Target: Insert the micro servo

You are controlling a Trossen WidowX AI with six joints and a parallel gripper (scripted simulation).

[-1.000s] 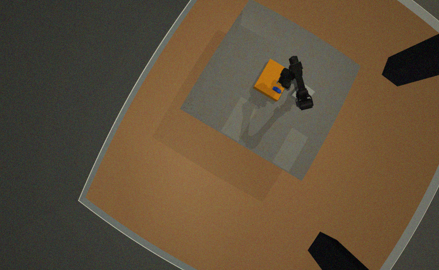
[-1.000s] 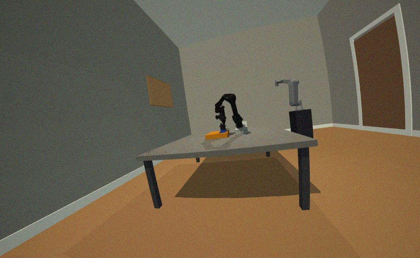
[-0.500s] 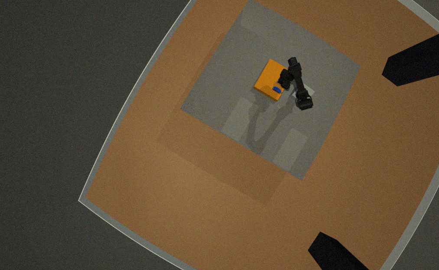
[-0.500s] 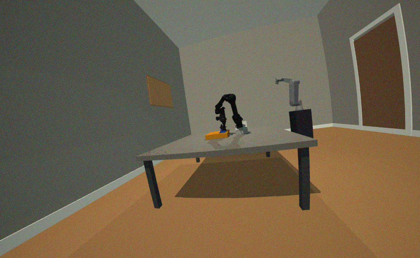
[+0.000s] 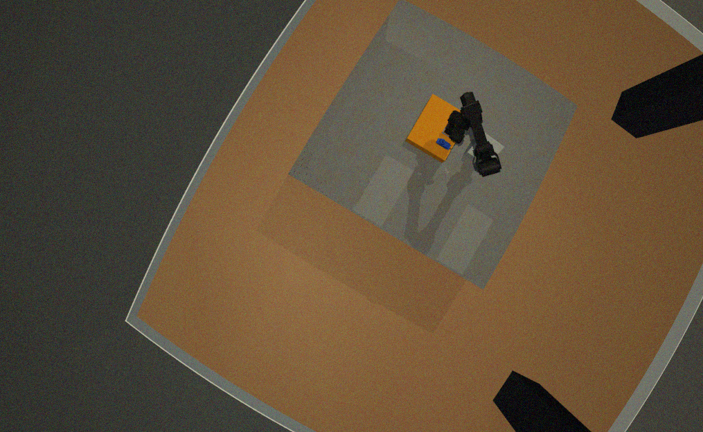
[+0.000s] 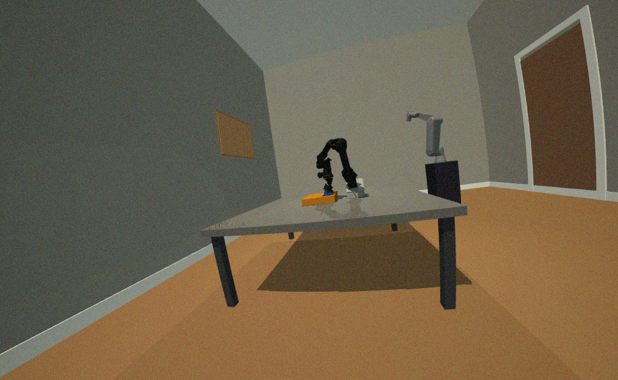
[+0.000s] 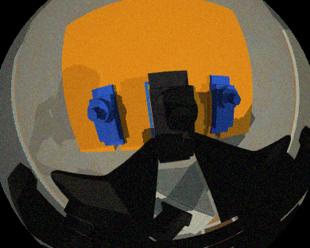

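Right now the orange deck is 12 cm ahead of my gripper tip and 8 cm below it.
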